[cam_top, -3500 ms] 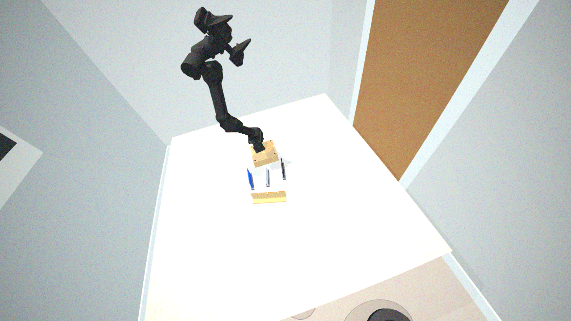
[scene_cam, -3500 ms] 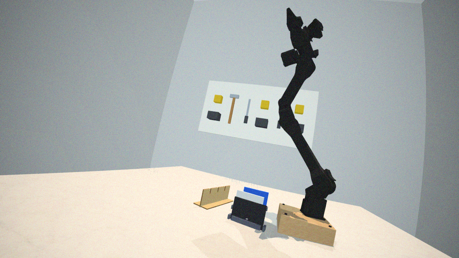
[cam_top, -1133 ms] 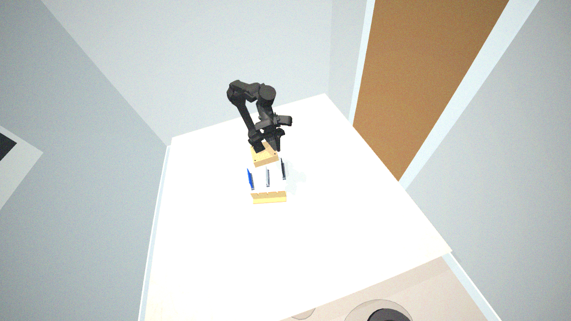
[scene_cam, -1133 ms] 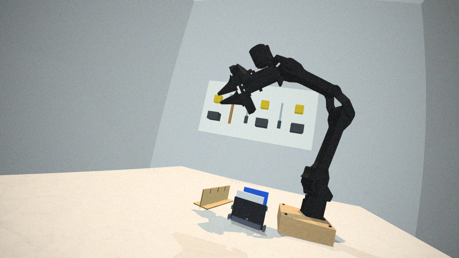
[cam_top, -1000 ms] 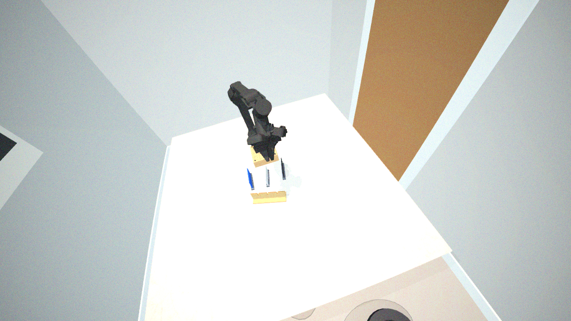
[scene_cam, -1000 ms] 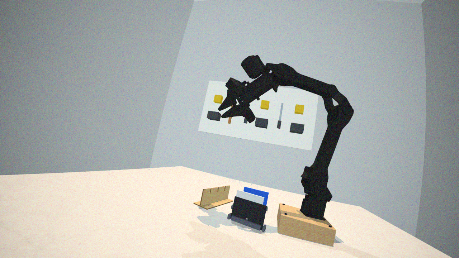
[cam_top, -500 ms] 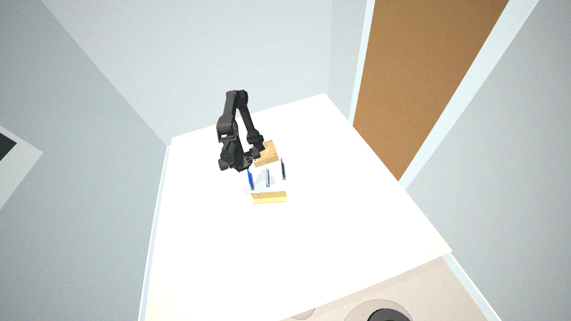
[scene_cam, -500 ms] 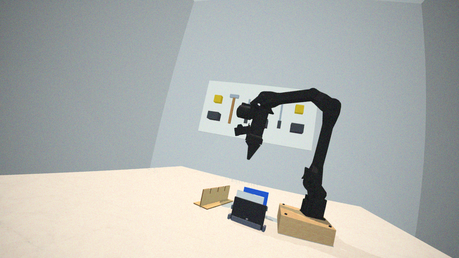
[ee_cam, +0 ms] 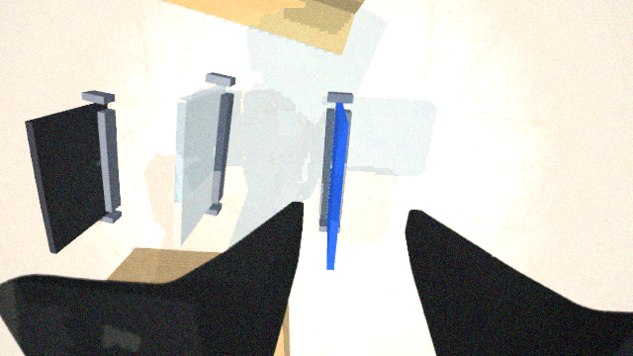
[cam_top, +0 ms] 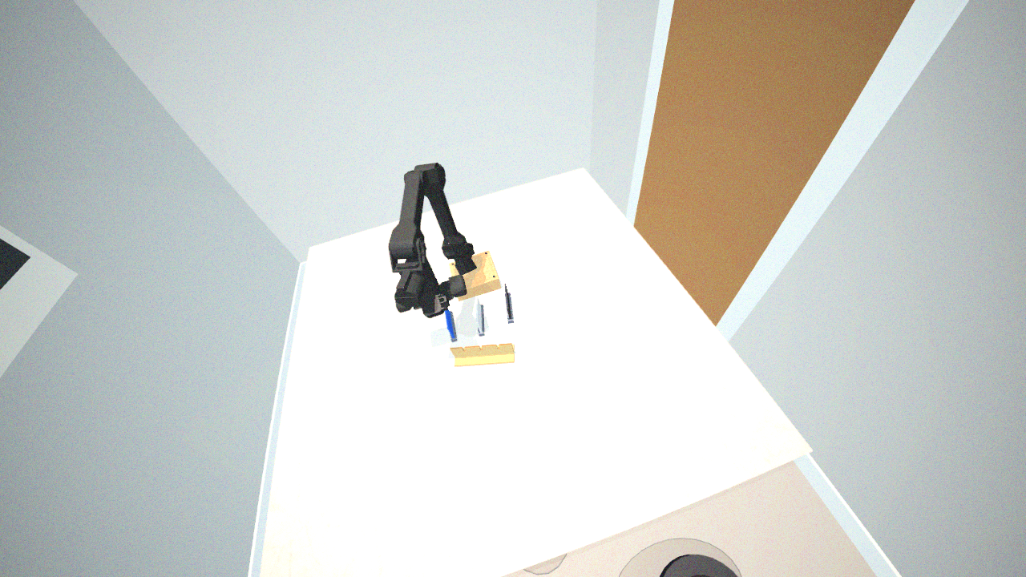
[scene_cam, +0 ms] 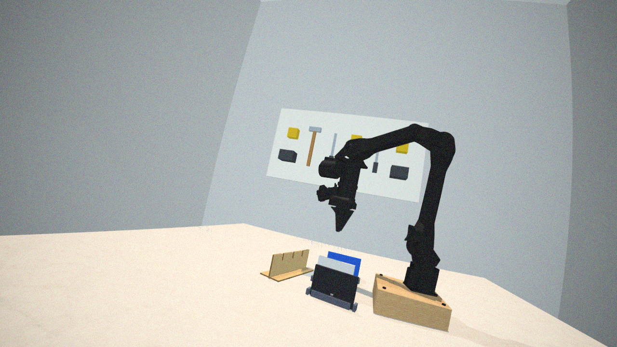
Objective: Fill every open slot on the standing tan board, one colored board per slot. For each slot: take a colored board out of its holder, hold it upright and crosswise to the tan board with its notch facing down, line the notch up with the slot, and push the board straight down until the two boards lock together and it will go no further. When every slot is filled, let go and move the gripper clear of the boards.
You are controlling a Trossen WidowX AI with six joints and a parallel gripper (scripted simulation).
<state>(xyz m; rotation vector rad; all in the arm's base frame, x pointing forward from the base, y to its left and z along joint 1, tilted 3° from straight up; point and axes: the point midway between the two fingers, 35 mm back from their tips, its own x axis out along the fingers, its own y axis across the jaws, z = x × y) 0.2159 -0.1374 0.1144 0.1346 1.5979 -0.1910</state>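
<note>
My gripper tip is 11 cm above the blue board, 3 cm past it and 1 cm to the right of it. From my gripper tip the other things lie so: tan board (12 cm ahead, 11 cm below, 6 cm to the left); then black board (20 cm to the left, 11 cm below).
</note>
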